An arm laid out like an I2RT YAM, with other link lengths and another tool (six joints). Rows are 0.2 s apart.
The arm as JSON. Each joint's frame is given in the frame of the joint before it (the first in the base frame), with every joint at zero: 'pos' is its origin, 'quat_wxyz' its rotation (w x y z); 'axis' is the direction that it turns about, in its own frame. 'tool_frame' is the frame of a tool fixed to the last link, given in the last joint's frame.
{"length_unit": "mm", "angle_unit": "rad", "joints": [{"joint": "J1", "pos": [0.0, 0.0, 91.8], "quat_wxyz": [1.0, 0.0, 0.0, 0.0], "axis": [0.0, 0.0, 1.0]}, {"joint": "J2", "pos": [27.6, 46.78, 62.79], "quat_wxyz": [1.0, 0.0, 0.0, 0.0], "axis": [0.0, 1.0, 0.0]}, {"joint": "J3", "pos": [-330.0, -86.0, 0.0], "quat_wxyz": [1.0, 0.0, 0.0, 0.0], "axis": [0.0, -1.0, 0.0]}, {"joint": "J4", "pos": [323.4, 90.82, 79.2], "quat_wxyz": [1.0, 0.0, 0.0, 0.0], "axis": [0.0, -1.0, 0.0]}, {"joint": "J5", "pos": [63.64, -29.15, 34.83], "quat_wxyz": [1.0, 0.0, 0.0, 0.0], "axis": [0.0, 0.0, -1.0]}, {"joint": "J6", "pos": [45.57, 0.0, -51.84], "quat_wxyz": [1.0, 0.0, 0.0, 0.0], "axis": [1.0, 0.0, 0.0]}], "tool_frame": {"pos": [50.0, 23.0, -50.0], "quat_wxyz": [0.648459, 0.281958, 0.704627, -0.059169]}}
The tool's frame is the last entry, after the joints.
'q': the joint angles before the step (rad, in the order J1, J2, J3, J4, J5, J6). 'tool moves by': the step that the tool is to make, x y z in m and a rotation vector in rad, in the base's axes. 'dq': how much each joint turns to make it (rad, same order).
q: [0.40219 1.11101 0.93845 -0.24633 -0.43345 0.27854]
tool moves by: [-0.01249 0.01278 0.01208 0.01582 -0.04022 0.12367]
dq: [0.04195 0.00267 0.02825 0.00020 -0.07427 -0.03836]
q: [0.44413 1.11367 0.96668 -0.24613 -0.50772 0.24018]
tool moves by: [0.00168 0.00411 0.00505 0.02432 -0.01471 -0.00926]
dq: [0.00904 -0.00014 0.00256 0.03273 0.01133 0.02414]
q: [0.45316 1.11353 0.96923 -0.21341 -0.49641 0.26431]
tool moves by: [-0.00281 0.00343 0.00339 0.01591 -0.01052 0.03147]
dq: [0.00828 0.00011 0.00288 0.01431 -0.02508 0.00128]
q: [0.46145 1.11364 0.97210 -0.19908 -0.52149 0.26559]
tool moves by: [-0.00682 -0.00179 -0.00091 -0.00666 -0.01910 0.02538]
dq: [0.00435 -0.01878 -0.01202 -0.00474 -0.01500 -0.02395]
